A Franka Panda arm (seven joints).
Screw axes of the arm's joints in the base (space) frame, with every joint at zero. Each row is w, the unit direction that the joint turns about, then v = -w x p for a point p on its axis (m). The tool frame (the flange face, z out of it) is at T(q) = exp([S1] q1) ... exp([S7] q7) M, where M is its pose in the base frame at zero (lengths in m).
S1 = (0, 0, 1, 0, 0, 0)
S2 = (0, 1, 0, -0.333, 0, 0)
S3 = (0, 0, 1, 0, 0, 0)
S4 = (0, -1, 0, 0.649, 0, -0.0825)
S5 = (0, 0, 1, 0, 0, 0)
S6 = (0, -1, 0, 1.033, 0, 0)
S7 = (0, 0, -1, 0, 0.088, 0)
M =
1 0 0 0.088
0 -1 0 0
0 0 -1 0.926
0 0 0 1
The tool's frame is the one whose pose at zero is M.
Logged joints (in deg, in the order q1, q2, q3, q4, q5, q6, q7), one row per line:
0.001, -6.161, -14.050, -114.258, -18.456, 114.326, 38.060
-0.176, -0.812, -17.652, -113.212, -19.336, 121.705, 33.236
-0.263, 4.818, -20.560, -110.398, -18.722, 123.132, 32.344
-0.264, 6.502, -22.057, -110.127, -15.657, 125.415, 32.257
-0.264, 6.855, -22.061, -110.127, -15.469, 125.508, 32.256
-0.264, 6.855, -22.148, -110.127, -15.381, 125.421, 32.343
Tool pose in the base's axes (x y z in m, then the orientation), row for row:
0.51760, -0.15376, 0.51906, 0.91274, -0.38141, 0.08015, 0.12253
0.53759, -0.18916, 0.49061, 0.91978, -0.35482, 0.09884, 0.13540
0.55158, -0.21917, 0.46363, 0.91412, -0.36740, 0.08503, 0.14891
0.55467, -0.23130, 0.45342, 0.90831, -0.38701, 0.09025, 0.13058
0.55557, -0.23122, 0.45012, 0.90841, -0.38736, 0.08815, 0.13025
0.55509, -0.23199, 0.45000, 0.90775, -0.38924, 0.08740, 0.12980
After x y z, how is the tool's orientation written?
As a quaternion, x y z w.
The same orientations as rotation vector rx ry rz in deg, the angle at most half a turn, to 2 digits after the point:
152.59, -63.77, 13.40
152.65, -58.89, 16.40
150.56, -60.51, 14.01
151.16, -64.41, 15.02
151.21, -64.48, 14.67
151.13, -64.81, 14.55

